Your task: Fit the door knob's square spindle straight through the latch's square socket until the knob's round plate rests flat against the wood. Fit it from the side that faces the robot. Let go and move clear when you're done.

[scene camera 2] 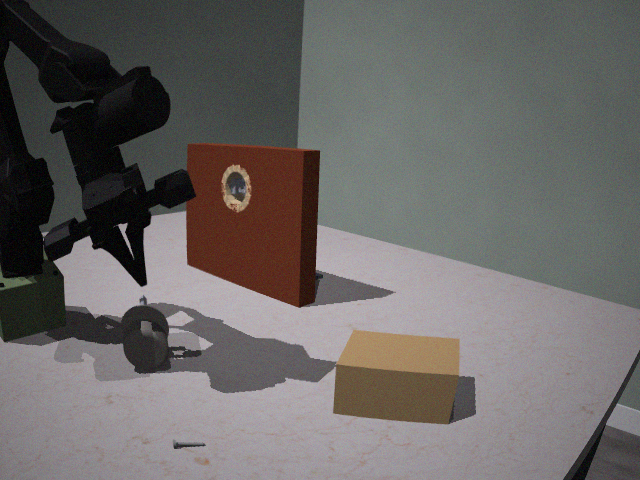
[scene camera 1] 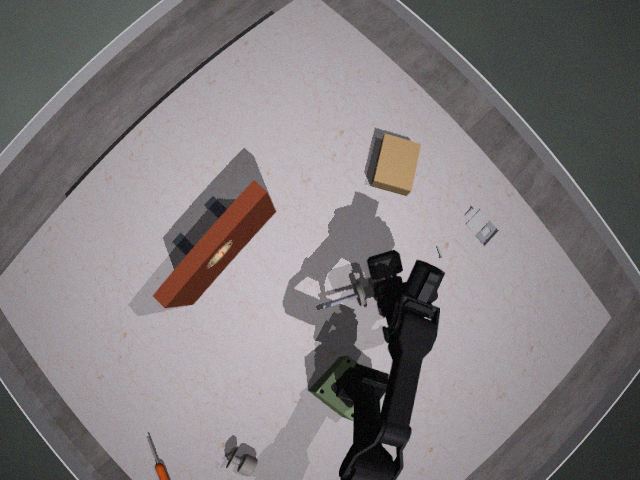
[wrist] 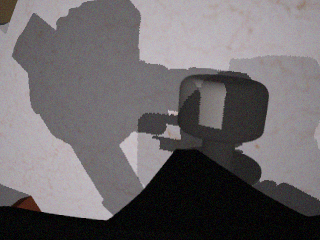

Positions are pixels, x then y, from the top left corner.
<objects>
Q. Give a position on a tan box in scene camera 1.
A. At 395,171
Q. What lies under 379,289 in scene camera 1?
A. My gripper.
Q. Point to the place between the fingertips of my gripper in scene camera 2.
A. At 144,284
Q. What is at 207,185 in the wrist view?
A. My gripper.
</objects>
